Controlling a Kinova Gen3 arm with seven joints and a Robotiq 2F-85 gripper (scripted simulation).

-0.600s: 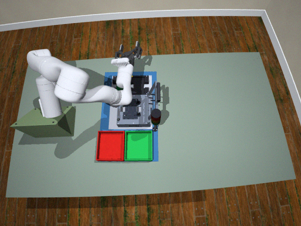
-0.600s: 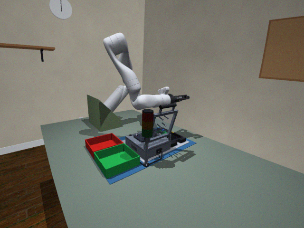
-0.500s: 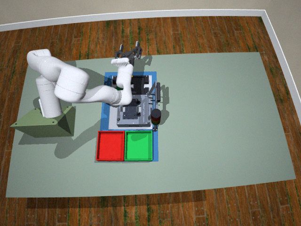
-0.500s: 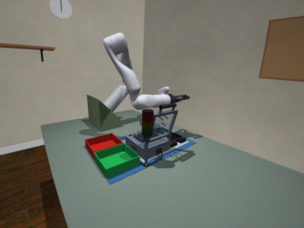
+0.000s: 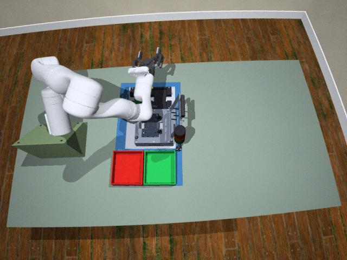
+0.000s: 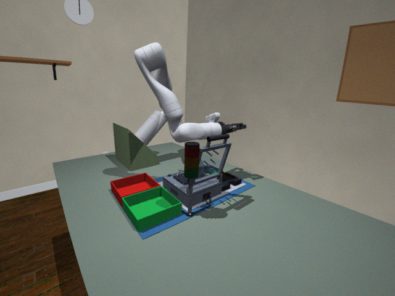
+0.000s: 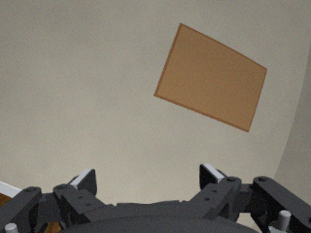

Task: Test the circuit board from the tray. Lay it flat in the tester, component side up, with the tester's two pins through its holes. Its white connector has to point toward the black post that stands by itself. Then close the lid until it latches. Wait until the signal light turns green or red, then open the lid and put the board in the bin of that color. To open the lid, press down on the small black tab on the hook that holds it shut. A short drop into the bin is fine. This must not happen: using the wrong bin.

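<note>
The green circuit board is 60 mm behind my hand, 120 mm to the right of it and 230 mm below it. The rest, counted from my hand: nest: 10 mm ahead, 280 mm to the right, 180 mm below; black latch hook: 60 mm behind, 230 mm to the right, 160 mm below; clear lid: 130 mm ahead, 280 mm to the right, 70 mm below.
</note>
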